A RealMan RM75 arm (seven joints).
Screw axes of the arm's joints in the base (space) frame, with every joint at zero. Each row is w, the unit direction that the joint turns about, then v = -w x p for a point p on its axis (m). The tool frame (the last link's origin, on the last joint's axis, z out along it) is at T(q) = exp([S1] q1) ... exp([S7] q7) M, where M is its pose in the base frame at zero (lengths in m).
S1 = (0, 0, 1, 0, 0, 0)
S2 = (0, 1, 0, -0.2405, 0, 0)
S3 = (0, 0, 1, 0, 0, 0)
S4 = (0, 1, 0, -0.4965, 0, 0)
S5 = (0, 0, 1, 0, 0, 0)
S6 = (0, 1, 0, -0.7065, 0, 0)
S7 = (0, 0, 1, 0, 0, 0)
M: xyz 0 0 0.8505 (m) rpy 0 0 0 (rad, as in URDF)
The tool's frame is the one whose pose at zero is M.
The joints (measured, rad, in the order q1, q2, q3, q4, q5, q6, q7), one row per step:
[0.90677 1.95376 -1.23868 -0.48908 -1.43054 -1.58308 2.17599]
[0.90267 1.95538 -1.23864 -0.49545 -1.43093 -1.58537 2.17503]
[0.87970 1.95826 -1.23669 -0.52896 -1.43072 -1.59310 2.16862]
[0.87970 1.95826 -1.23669 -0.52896 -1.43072 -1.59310 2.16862]
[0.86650 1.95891 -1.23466 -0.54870 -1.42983 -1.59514 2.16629]
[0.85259 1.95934 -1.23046 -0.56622 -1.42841 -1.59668 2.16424]
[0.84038 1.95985 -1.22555 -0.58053 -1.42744 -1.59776 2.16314]
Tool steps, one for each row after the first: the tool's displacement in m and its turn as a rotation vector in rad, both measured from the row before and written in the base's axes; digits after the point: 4 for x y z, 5 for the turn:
[0.0001 -0.0008 0.0001 0.00047 0.00180 0.00360]
[0.0019 -0.0027 0.0027 0.01272 0.00812 0.01511]
[0.0000 0.0000 0.0000 0.00000 0.00000 0.00000]
[0.0011 -0.0009 0.0021 0.01018 0.00457 0.00617]
[0.0017 -0.0008 0.0024 0.01099 0.00601 0.00209]
[0.0017 -0.0006 0.0021 0.00962 0.00562 -0.00024]

